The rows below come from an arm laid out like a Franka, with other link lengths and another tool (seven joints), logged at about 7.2 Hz.
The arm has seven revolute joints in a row. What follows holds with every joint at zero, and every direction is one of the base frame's.
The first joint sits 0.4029 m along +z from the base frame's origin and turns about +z.
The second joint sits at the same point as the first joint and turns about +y.
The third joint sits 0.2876 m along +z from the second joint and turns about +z.
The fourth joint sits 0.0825 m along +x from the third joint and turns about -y.
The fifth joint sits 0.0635 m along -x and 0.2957 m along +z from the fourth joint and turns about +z.
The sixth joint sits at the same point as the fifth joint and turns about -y.
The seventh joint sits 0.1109 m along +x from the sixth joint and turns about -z.
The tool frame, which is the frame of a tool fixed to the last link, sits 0.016 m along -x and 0.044 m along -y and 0.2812 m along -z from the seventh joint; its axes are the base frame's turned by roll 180, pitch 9.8 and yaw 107.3 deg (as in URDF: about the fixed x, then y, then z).
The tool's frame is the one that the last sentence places.
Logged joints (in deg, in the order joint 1, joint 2, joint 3, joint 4, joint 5, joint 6, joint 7), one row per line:
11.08 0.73 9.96 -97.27 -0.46 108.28 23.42
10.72 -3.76 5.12 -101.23 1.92 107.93 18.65
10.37 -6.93 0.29 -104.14 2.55 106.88 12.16
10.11 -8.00 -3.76 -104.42 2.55 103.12 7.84
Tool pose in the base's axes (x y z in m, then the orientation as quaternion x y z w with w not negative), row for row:
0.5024 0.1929 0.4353 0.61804 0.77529 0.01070 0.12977
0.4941 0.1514 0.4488 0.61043 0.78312 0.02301 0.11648
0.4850 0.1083 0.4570 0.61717 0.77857 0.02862 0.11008
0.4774 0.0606 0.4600 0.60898 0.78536 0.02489 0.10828
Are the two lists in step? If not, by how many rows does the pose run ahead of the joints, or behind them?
The pose runs 1 row behind the joints: the pose in row i belongs to the joints in row i - 1.
